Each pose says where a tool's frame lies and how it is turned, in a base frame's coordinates. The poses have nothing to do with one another.
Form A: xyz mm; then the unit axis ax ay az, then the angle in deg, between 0 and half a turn.
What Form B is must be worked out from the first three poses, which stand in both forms.
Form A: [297 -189 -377 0.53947 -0.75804 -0.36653 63.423]
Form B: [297 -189 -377 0.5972 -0.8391 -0.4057]
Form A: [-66 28 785 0.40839 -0.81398 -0.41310 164.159]
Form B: [-66 28 785 1.1701 -2.3321 -1.1836]
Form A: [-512 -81 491 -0.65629 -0.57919 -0.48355 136.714]
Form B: [-512 -81 491 -1.5660 -1.3820 -1.1538]
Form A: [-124 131 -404 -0.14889 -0.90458 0.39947 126.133]
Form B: [-124 131 -404 -0.3278 -1.9914 0.8794]
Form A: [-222 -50 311 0.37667 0.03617 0.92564 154.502]
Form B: [-222 -50 311 1.0157 0.0975 2.4961]
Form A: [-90 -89 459 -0.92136 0.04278 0.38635 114.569]
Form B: [-90 -89 459 -1.8424 0.0855 0.7725]
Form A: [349 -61 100 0.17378 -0.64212 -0.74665 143.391]
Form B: [349 -61 100 0.4349 -1.6070 -1.8686]
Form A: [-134 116 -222 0.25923 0.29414 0.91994 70.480]
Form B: [-134 116 -222 0.3189 0.3618 1.1316]
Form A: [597 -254 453 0.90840 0.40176 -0.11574 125.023]
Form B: [597 -254 453 1.9822 0.8767 -0.2526]
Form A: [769 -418 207 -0.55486 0.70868 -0.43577 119.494]
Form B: [769 -418 207 -1.1572 1.4780 -0.9088]
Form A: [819 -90 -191 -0.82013 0.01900 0.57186 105.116]
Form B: [819 -90 -191 -1.5046 0.0349 1.0491]
